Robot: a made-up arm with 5 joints.
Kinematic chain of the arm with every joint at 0, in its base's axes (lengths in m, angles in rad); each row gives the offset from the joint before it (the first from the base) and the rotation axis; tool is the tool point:
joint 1: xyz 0 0 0.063 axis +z
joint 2: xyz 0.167 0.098 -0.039 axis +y
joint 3: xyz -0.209 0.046 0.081 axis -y
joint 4: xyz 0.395 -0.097 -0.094 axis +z
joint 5: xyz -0.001 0 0.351 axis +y
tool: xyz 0.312 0 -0.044
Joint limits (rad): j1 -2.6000..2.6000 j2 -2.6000..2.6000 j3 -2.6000..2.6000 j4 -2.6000..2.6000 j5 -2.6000..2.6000
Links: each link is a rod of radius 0.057 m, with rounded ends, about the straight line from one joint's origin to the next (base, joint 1, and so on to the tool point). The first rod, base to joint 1, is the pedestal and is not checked.
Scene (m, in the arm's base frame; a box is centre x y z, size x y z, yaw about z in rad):
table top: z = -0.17
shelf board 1: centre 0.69 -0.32 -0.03 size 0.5 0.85 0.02 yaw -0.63
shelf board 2: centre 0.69 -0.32 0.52 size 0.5 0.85 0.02 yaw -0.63
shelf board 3: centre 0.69 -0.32 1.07 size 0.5 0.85 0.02 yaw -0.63
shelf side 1: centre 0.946 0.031 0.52 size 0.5 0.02 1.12 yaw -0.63
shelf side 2: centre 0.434 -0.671 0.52 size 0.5 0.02 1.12 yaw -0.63
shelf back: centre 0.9 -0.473 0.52 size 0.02 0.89 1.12 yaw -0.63
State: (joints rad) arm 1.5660 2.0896 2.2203 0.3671 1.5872
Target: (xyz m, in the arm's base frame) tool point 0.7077 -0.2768 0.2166
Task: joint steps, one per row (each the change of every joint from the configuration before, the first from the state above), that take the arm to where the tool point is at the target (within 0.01 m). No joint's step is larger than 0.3 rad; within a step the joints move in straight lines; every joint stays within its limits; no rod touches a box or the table.
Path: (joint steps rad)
1: 0.1016 -0.2143 0.0422 -0.2693 -0.1417
2: 0.1017 -0.2142 0.0422 -0.2693 -0.1417
3: 0.1016 -0.2143 0.0422 -0.2693 -0.1416
4: 0.1016 -0.2142 0.0422 -0.2692 -0.1417
5: 0.1017 -0.2143 0.0421 -0.2693 -0.1417
6: 0.1016 -0.2142 0.0422 -0.2693 -0.1417
7: 0.1017 -0.2143 0.0422 -0.2693 -0.1416
8: 0.1016 -0.2142 0.0422 -0.2693 -0.1417
9: 0.1016 -0.2143 0.0422 -0.2693 -0.1417
10: 0.0239 -0.0257 0.0000 0.2923 -0.1164
11: 0.0238 -0.0257 0.0000 0.2922 -0.1164
12: 0.0239 -0.0256 0.0000 0.2923 -0.1164
13: 0.0238 -0.0257 0.0000 0.2922 -0.1164
14: 0.0239 -0.0257 0.0000 0.2922 -0.1164

